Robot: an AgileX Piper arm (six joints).
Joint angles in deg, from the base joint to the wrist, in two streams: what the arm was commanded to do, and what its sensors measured. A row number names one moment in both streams.
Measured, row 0:
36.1 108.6 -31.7 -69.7 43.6 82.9
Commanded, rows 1 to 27:
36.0 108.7 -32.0 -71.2 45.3 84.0
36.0 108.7 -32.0 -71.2 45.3 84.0
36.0 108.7 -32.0 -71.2 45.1 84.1
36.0 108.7 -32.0 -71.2 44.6 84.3
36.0 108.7 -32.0 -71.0 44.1 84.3
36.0 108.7 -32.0 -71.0 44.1 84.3
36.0 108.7 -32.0 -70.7 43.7 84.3
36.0 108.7 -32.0 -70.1 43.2 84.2
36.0 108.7 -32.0 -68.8 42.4 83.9
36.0 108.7 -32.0 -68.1 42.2 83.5
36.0 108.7 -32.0 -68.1 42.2 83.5
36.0 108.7 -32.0 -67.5 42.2 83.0
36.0 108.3 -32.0 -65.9 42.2 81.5
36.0 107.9 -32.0 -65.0 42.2 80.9
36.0 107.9 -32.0 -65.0 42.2 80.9
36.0 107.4 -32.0 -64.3 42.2 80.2
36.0 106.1 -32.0 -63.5 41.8 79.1
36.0 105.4 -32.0 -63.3 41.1 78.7
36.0 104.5 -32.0 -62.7 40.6 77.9
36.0 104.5 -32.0 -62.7 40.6 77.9
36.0 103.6 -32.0 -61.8 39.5 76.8
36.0 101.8 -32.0 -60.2 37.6 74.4
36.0 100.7 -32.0 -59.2 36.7 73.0
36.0 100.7 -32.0 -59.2 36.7 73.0
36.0 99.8 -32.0 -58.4 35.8 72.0
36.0 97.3 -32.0 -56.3 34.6 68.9
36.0 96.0 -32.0 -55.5 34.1 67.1
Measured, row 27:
36.1 99.1 -31.9 -57.8 35.6 71.6
